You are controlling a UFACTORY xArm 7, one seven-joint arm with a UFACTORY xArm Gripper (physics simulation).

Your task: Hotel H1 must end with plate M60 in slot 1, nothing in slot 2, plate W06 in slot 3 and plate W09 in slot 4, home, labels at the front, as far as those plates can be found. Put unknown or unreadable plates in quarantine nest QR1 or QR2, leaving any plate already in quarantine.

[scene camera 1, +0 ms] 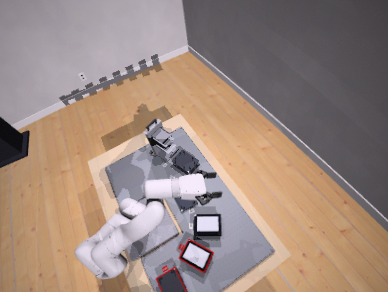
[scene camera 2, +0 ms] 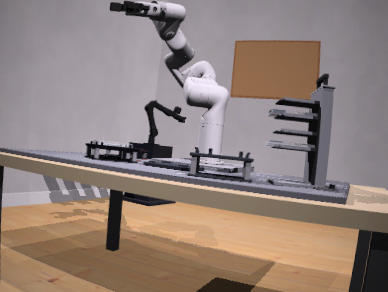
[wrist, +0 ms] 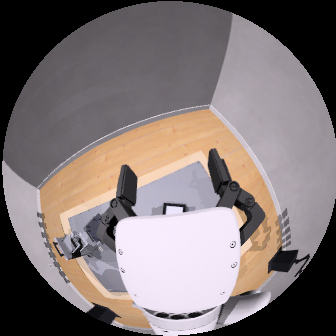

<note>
My gripper (scene camera 1: 218, 184) is open and holds nothing.
My gripper is seen too in the wrist view (wrist: 168, 163).
</note>
